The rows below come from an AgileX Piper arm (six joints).
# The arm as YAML. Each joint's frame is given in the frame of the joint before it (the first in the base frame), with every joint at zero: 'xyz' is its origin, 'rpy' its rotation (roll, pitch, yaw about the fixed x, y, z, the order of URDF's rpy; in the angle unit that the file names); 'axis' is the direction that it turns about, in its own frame. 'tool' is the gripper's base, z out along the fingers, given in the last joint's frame.
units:
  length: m
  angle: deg
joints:
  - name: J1
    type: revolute
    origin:
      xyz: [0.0, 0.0, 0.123]
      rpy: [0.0, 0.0, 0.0]
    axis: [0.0, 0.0, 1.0]
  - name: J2
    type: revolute
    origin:
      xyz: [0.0, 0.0, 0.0]
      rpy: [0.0, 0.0, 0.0]
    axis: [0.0, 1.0, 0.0]
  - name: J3
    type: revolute
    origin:
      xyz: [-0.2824, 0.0, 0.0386]
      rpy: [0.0, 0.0, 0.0]
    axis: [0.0, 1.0, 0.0]
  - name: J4
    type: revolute
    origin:
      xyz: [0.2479, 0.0, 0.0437]
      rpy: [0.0, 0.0, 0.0]
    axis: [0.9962, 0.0, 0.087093]
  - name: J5
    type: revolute
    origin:
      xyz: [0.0, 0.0, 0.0]
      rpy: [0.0, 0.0, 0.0]
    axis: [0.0, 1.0, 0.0]
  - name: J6
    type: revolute
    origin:
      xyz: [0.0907, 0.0, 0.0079]
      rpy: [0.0, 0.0, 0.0]
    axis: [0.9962, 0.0, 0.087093]
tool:
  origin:
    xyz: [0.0, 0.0, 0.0]
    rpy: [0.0, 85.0, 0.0]
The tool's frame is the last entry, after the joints.
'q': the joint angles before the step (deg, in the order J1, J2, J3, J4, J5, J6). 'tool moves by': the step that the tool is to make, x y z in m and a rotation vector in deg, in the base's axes. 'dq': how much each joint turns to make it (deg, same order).
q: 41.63, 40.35, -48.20, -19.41, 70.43, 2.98
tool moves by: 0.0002, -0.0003, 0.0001, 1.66, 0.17, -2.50
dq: 0.03, -0.01, 0.01, -0.28, 0.00, 3.11
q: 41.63, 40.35, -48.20, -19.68, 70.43, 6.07
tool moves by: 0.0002, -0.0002, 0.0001, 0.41, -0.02, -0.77
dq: -0.01, 0.01, 0.00, -0.19, 0.00, 0.91
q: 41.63, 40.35, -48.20, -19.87, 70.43, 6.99
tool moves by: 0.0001, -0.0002, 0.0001, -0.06, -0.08, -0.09
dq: -0.02, -0.01, -0.01, -0.13, 0.01, 0.05
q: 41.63, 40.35, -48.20, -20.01, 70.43, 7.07
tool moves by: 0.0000, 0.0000, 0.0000, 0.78, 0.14, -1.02
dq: 0.00, 0.00, 0.00, 0.00, 0.00, 1.29
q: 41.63, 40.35, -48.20, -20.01, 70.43, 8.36
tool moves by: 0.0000, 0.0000, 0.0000, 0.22, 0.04, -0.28
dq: -0.01, 0.00, 0.00, 0.01, 0.00, 0.35
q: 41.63, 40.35, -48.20, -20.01, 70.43, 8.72
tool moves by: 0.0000, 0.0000, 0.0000, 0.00, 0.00, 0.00
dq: 0.00, 0.00, 0.00, 0.00, 0.00, 0.00
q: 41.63, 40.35, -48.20, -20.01, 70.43, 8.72
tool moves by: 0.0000, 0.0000, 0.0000, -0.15, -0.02, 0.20
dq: -0.01, 0.00, 0.00, 0.01, 0.00, -0.26
